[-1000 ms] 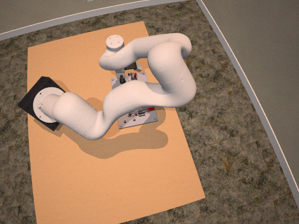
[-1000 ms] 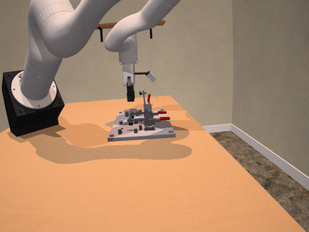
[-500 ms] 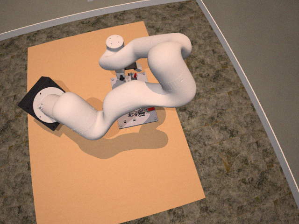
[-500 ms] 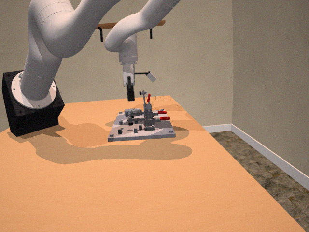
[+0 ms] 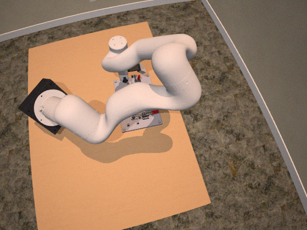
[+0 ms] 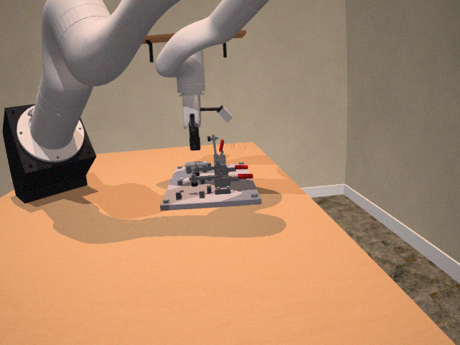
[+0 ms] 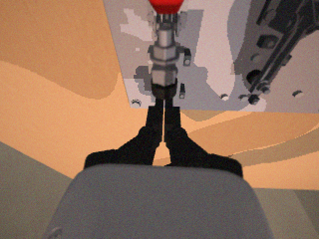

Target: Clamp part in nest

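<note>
The grey block lies 70 mm below my hand. Round my hand: grey fixture plate 120 mm to the right, 90 mm below, 20 mm ahead.
</note>
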